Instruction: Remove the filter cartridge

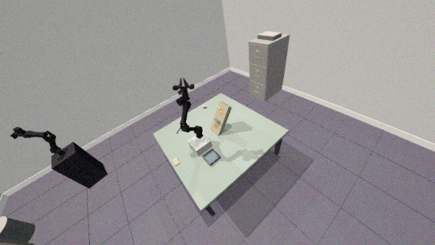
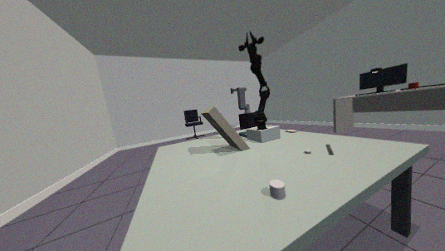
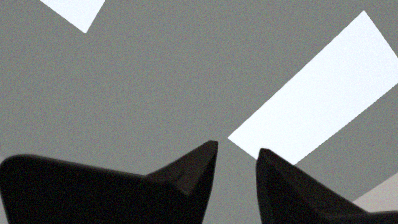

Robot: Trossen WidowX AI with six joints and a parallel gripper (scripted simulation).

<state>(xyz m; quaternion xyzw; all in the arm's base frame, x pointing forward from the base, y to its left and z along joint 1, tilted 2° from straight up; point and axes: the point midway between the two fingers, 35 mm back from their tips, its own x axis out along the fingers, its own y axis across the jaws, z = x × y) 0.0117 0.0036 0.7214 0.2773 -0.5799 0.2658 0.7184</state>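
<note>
Right now my gripper tip is 34 cm short of the round grey filter cartridge, 5 cm to the left of it and 62 cm above it. From my gripper tip the other things lie so: small tan piece 43 cm behind, 4 cm to the left, 85 cm below; then grey square tray 14 cm behind, 26 cm to the right, 85 cm below; then tan service panel 29 cm ahead, 4 cm to the right, 69 cm below.
</note>
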